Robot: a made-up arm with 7 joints.
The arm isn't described. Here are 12 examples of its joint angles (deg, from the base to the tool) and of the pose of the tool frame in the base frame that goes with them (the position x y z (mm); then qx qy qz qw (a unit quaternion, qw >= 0)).
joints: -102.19 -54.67 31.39 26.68 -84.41 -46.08 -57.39
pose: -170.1 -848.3 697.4 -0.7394 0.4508 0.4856 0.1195
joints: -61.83 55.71 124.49 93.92 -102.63 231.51 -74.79
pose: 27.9 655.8 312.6 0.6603 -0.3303 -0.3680 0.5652
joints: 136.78 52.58 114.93 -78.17 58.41 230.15 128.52
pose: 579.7 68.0 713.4 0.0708 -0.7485 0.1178 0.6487
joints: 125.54 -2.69 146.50 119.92 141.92 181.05 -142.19
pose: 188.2 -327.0 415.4 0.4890 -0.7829 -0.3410 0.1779
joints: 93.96 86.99 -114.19 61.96 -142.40 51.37 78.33
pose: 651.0 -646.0 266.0 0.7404 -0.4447 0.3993 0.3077
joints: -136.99 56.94 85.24 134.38 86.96 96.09 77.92
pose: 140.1 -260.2 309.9 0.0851 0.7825 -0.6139 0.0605
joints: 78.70 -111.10 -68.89 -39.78 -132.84 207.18 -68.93
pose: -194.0 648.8 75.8 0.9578 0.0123 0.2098 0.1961
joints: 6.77 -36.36 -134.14 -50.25 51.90 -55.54 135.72
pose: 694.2 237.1 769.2 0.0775 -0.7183 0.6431 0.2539
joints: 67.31 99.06 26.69 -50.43 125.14 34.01 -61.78
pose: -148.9 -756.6 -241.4 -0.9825 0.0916 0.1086 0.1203
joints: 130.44 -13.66 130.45 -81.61 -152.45 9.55 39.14
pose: 232.6 670.9 596.6 -0.9236 -0.3447 0.0911 0.1410
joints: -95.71 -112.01 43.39 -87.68 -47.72 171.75 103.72
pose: -370.0 -334.0 463.6 0.1323 0.2615 0.8544 0.4290
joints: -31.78 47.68 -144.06 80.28 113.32 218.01 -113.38
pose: -650.1 -117.5 332.2 0.4032 0.6834 0.5697 0.2143
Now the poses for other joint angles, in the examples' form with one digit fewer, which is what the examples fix.
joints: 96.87 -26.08 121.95 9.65 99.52 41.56 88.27
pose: -142 288 1192 -0.162 0.185 -0.895 0.371
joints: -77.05 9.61 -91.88 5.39 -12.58 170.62 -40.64
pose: -73 159 1075 -0.252 0.540 -0.328 0.733
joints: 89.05 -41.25 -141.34 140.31 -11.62 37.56 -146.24
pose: 320 -321 513 0.626 0.702 -0.326 0.102
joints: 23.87 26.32 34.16 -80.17 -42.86 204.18 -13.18
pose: -292 -478 466 -0.763 -0.518 -0.186 0.339
